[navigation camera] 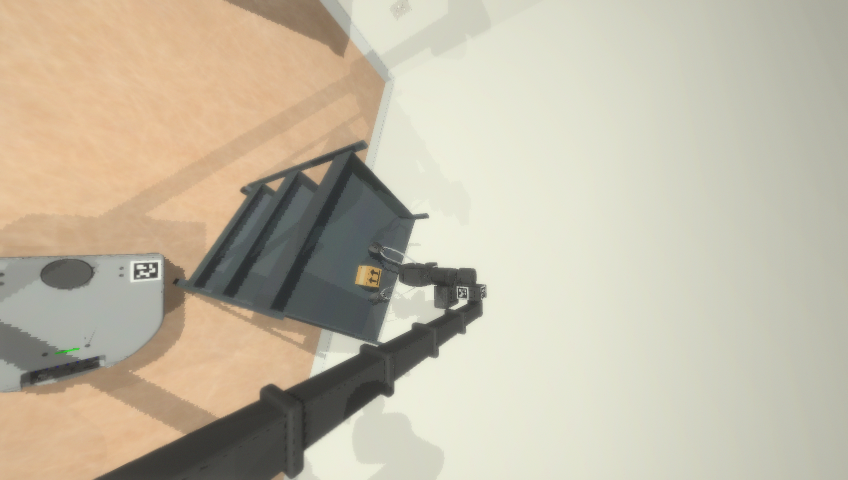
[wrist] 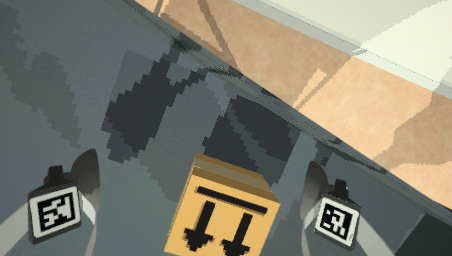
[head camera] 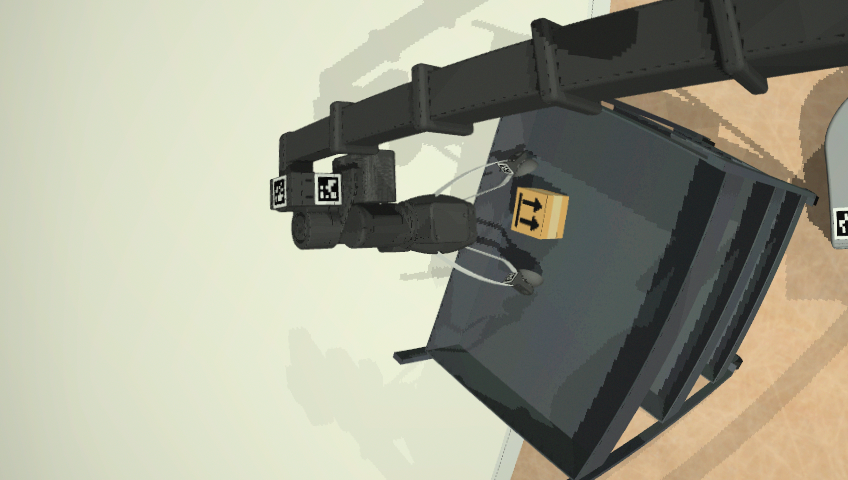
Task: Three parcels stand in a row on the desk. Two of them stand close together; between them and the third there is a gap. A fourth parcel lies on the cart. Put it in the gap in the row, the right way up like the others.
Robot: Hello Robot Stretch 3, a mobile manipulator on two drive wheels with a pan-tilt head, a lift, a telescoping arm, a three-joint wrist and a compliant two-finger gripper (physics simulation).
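Pixels of known places: gripper, between the fingertips: [navigation camera: 370, 271] [wrist: 205, 175] [head camera: 535, 222]; robot's base, origin of its link: [navigation camera: 68, 272].
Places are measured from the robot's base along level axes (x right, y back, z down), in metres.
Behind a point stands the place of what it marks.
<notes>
The fourth parcel [head camera: 538, 214] @(x 0.503, y 0.030, z -0.713 m) [navigation camera: 368, 276] @(x 0.496, y 0.030, z -0.712 m) [wrist: 225, 215] @(x 0.526, y 0.035, z -0.713 m), a tan box with two black arrows, lies on its side on the dark grey cart [head camera: 595, 333] @(x 0.449, y -0.126, z -0.663 m) [navigation camera: 345, 220] @(x 0.455, y -0.136, z -0.663 m) [wrist: 40, 125] @(x 0.565, y -0.099, z -0.663 m). Its arrow face is up, and the arrows point toward the robot's base in the head view and down the picture in the wrist view. My gripper [head camera: 528, 221] @(x 0.537, y 0.022, z -0.676 m) [navigation camera: 377, 271] @(x 0.537, y 0.022, z -0.676 m) [wrist: 205, 175] @(x 0.537, y 0.022, z -0.676 m) is open, one finger on each side of the parcel with space between. Contact with the cart cannot be told. The wrist view's lower edge cuts off part of the parcel. The desk and its three parcels do not show.
The telescoping arm [head camera: 487, 86] @(x 0.287, y 0.098, z -1.025 m) [navigation camera: 339, 392] @(x 0.161, y 0.091, z -1.028 m) reaches in above the cart's edge. The cart has raised rims and lower shelves. The robot's grey base [navigation camera: 113, 315] @(x 0.071, y 0.119, z -0.160 m) stands on the tan floor [head camera: 791, 356] @(x 0.283, y -0.297, z 0.000 m) [navigation camera: 148, 118] @(x 0.151, y -0.516, z -0.001 m) [wrist: 345, 110] @(x 0.565, y 0.535, z 0.000 m) beside the cart. A pale wall [head camera: 148, 237] @(x 0.936, y 0.029, z -1.103 m) [navigation camera: 654, 237] @(x 0.969, y -0.070, z -1.413 m) lies beyond the cart.
</notes>
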